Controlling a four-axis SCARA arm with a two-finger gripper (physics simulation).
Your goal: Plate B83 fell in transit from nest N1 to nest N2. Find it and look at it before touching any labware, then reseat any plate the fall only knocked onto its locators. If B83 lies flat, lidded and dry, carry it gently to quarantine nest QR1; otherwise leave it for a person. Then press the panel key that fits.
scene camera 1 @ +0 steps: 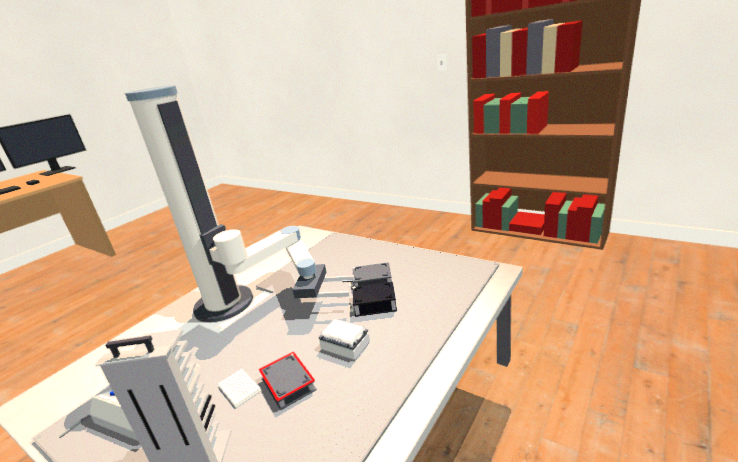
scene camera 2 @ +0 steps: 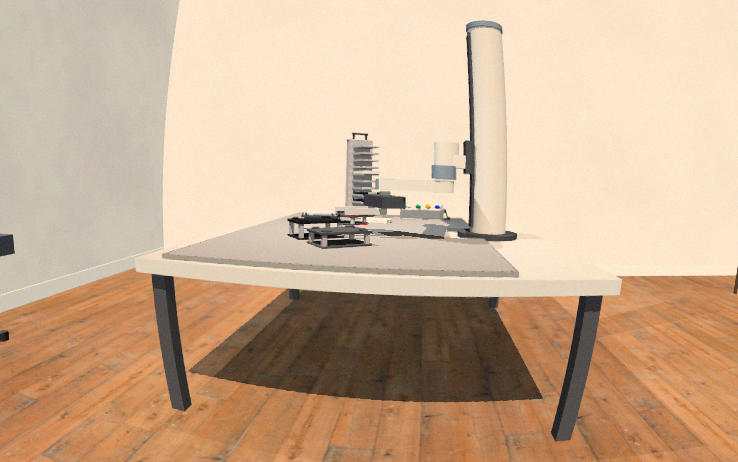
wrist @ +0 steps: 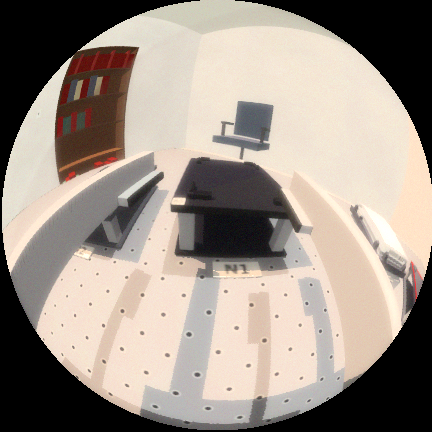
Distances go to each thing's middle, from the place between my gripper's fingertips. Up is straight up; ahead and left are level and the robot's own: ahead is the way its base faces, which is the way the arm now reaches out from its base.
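Labels:
White lid (scene camera 1: 239,386): 80 mm below my hand, 520 mm to the right of it, 70 mm behind it.

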